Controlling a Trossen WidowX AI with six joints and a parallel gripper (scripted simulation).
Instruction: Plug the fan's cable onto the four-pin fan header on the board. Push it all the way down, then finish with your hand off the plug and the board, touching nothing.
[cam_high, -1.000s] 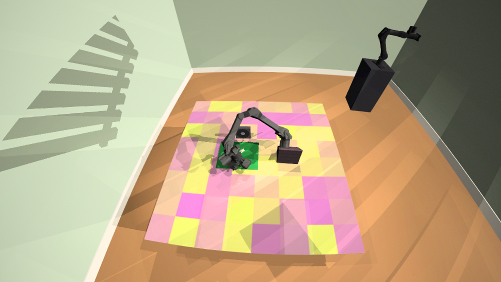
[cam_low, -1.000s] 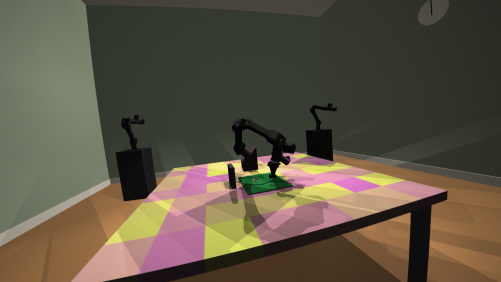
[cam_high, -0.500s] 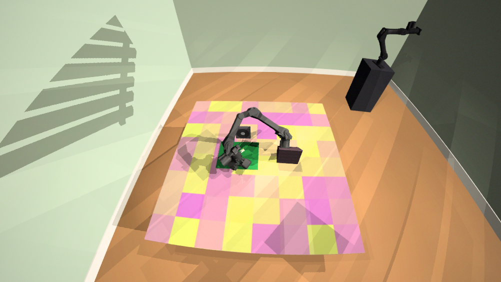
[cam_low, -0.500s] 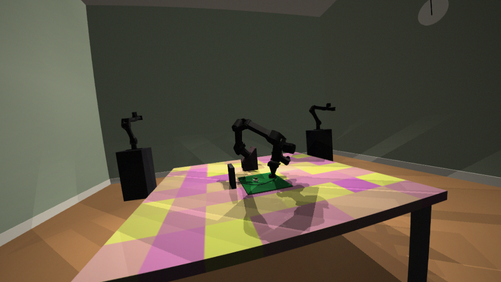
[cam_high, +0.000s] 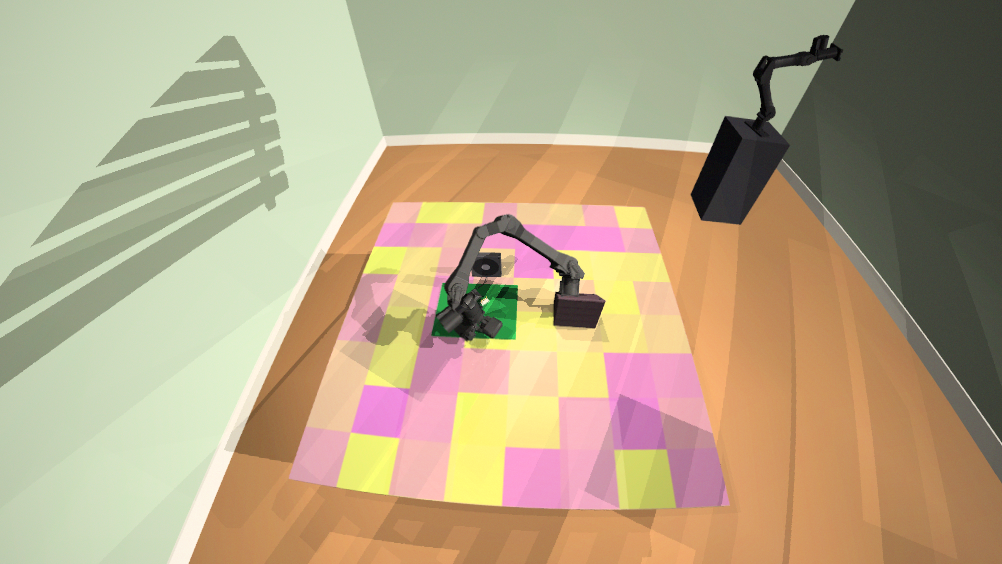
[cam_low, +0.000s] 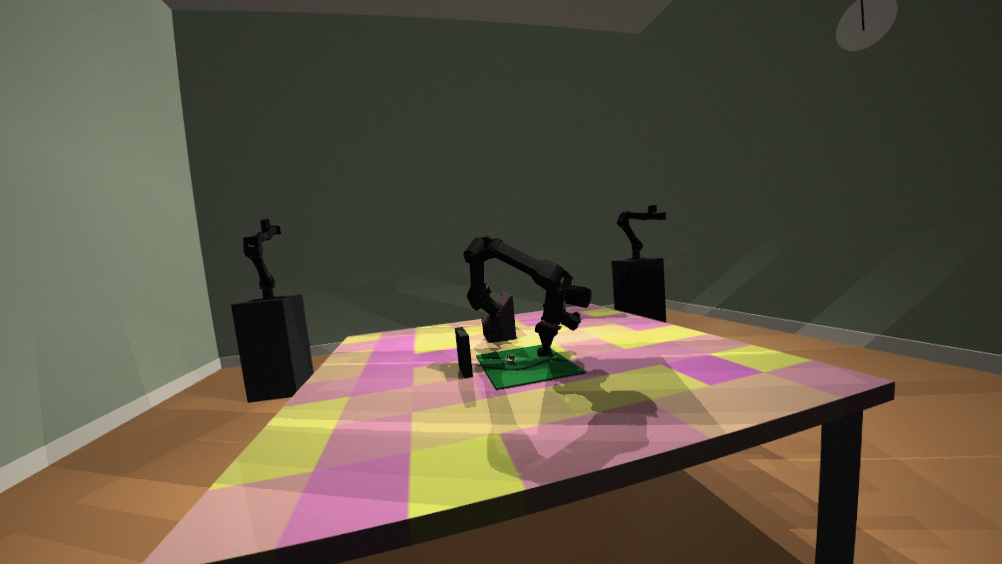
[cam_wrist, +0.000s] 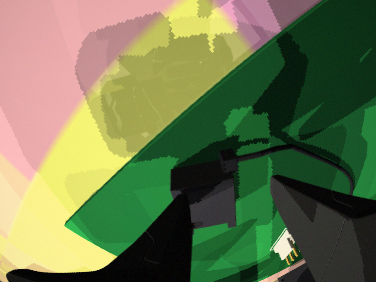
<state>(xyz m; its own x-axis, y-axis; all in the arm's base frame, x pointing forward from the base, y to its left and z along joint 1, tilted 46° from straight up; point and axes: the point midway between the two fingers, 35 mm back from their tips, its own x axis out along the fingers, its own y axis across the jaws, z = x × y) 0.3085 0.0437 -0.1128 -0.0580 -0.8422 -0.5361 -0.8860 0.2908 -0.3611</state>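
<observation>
Now: the dark plug 2 cm behind my gripper tip and 1 cm below it. Also, from my gripper tip: green board 8 cm to the right, 4 cm below, 3 cm ahead; black fan 25 cm to the right, 4 cm above, 2 cm ahead.
</observation>
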